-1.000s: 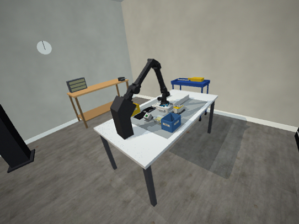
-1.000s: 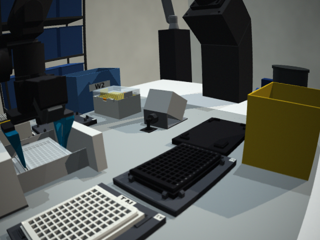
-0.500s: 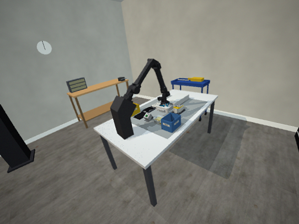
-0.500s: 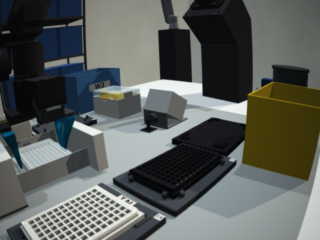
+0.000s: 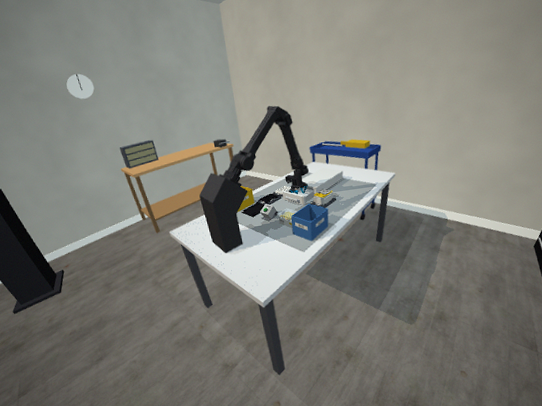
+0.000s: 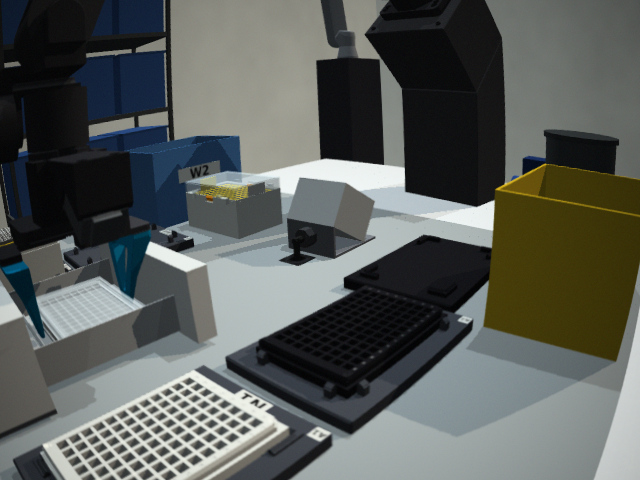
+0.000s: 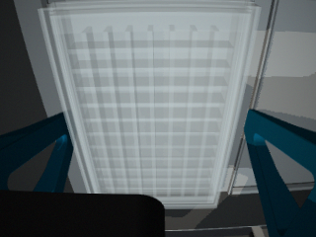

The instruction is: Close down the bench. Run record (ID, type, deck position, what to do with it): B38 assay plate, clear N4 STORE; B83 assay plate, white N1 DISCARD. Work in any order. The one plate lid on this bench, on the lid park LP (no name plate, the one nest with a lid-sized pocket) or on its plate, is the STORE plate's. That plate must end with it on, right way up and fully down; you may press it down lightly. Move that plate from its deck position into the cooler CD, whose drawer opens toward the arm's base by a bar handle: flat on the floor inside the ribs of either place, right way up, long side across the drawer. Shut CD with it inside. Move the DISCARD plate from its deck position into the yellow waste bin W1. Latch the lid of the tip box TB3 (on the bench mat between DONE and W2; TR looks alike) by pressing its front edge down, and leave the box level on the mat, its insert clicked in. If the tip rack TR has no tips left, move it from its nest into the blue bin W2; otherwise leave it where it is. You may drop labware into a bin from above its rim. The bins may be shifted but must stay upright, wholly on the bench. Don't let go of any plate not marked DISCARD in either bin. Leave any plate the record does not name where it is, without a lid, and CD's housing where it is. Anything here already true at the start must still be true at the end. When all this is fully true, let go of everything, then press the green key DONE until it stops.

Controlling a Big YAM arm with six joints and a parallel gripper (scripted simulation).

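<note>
Now: the clear plate lid right at my hand. The rest, counted from my hand: white plate 10 mm ahead, 190 mm to the left, 10 mm below; cooler drawer 30 mm ahead; clear plate 10 mm below.
</note>
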